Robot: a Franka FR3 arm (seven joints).
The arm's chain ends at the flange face. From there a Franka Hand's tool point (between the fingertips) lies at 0.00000 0.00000 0.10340 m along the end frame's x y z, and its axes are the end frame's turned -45 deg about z.
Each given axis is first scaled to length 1.
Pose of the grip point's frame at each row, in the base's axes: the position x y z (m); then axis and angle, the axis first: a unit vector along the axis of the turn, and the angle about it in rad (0 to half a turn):
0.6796 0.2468 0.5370 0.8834 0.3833 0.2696 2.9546
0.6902 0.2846 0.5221 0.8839 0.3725 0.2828 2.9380
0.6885 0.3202 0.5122 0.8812 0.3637 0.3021 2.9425
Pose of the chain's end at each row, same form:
0.6234 0.2426 0.6237 -0.9588 -0.0160 -0.2838 3.1087
0.6313 0.2815 0.6070 -0.9543 -0.0059 -0.2988 3.1140
0.6266 0.3157 0.5949 -0.9488 0.0012 -0.3158 3.0952

